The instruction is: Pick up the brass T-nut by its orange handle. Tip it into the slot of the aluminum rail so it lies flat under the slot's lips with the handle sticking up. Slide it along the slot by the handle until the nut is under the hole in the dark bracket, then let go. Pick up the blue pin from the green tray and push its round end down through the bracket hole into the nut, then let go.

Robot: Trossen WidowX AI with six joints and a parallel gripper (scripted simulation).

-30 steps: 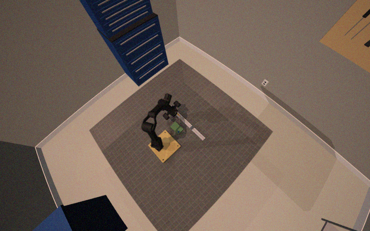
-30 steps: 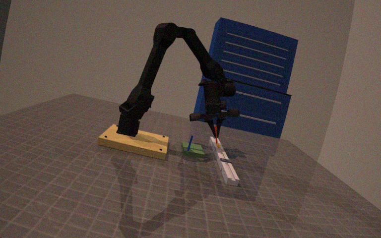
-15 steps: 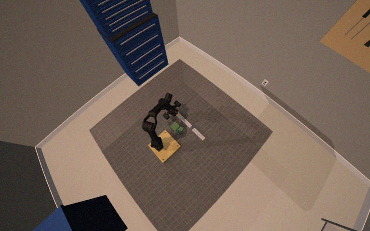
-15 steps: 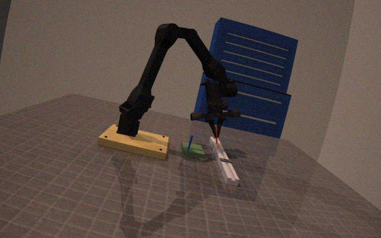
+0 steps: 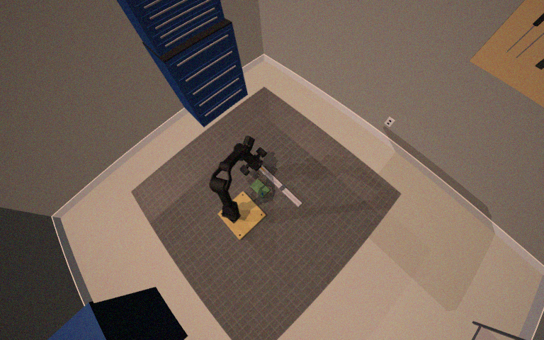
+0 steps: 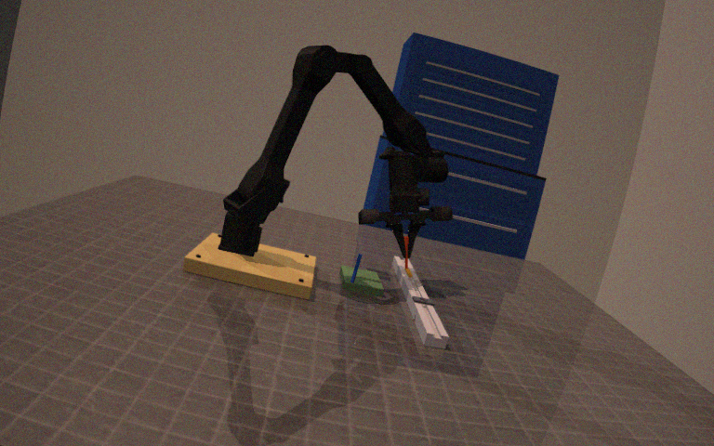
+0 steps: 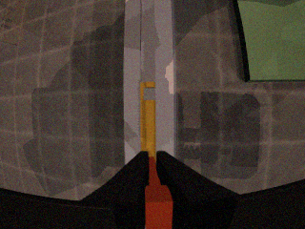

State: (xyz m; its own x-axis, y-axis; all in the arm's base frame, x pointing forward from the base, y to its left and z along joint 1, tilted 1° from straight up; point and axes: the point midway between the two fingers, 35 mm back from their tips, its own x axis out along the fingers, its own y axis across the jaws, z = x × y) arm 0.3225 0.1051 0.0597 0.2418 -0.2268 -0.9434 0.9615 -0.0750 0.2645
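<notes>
Now: gripper tip 2 cm to the left of the brass T-nut. Also, from my gripper tip: green tray: 12 cm to the right, 11 cm behind, 4 cm below; then blue pin: 14 cm to the right, 12 cm behind, 2 cm below.
</notes>
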